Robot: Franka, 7 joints.
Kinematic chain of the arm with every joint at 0, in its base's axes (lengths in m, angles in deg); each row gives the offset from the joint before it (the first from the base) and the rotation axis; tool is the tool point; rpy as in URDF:
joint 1: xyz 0 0 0.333 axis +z
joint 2: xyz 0 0 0 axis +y
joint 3: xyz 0 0 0.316 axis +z
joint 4: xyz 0.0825 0 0 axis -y
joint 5: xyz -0.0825 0 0.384 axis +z
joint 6: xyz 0 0 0 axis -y
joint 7: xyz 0.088 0 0 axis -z
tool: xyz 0 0 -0.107 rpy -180 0 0
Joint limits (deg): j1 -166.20..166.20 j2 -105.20..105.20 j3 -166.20..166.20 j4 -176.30..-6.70 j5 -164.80..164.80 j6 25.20..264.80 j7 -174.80..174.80
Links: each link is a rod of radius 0.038 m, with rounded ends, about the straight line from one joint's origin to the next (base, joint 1, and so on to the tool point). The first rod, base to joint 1, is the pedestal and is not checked.
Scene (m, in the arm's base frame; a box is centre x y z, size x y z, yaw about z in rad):
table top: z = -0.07
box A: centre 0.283 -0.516 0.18 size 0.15 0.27 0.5 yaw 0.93
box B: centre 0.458 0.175 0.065 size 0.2 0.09 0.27 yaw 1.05
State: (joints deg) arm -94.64 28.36 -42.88 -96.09 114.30 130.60 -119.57
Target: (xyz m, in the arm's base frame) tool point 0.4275 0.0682 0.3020
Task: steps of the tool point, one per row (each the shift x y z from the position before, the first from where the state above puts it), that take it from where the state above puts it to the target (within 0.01 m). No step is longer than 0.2 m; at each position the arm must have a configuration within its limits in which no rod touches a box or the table.
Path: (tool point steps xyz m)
1: 0.0645 0.0033 0.0801
2: 0.0623 0.0201 0.0663
3: 0.0567 0.0338 0.0520
4: 0.0489 0.0438 0.0380
5: 0.0403 0.0502 0.0244
6: 0.0311 0.0533 0.0116
7: 0.0223 0.0533 0.0000
8: 0.1813 -0.0216 -0.0191
9: 0.1685 0.0292 -0.0671
10: 0.1282 0.0810 -0.0993
11: 0.0679 0.1211 -0.1101
12: -0.0004 0.1404 -0.0988

